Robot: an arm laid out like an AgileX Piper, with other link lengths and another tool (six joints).
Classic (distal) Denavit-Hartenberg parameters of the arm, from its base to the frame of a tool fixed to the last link. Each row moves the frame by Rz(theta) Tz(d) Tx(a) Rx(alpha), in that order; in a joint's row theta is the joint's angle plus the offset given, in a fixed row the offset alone. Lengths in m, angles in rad.
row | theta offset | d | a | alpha
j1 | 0 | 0.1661 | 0 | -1.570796
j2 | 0.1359 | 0 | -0.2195 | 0
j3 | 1.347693 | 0 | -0.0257 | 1.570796
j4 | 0 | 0.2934 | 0 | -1.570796
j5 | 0 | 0 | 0 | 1.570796
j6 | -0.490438 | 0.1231 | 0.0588 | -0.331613
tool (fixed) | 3.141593 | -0.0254 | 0 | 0
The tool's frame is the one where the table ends.
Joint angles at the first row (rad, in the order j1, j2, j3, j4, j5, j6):
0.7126 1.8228 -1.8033 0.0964 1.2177 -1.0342
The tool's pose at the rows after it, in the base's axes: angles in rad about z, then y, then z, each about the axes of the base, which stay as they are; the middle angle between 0 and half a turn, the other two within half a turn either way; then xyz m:
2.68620 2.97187 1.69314 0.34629 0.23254 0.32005
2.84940 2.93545 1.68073 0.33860 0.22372 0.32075
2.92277 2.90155 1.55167 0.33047 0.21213 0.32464
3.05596 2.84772 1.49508 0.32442 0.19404 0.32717
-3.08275 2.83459 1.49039 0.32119 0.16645 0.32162
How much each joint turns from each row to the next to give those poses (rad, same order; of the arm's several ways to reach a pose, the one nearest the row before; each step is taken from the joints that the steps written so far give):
0.0000 -0.0024 0.0000 -0.0034 0.0000 0.1010
0.0000 -0.0089 0.0000 -0.0308 0.0000 0.1880
-0.0049 -0.0152 0.0000 -0.0536 0.0000 0.2113
-0.0362 -0.0339 0.0232 -0.0086 0.0000 0.1646
-0.0633 -0.0523 0.0758 0.0000 0.0000 0.0880

